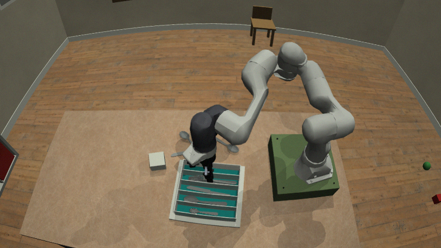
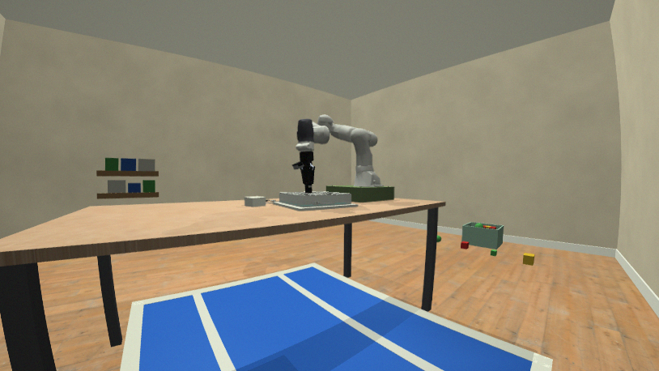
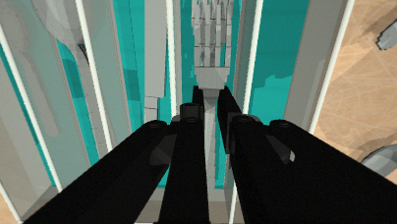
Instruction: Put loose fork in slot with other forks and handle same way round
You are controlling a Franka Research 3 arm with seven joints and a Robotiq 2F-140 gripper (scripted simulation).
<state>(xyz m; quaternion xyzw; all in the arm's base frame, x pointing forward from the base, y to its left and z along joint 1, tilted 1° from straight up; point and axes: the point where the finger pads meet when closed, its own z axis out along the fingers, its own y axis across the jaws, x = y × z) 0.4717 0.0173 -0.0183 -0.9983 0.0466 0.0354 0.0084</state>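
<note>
The knife is 60 mm to the left of my hand, 50 mm below it and 10 mm behind it. Also, from my hand: small white box 270 mm ahead, 110 mm to the right, 50 mm below.
</note>
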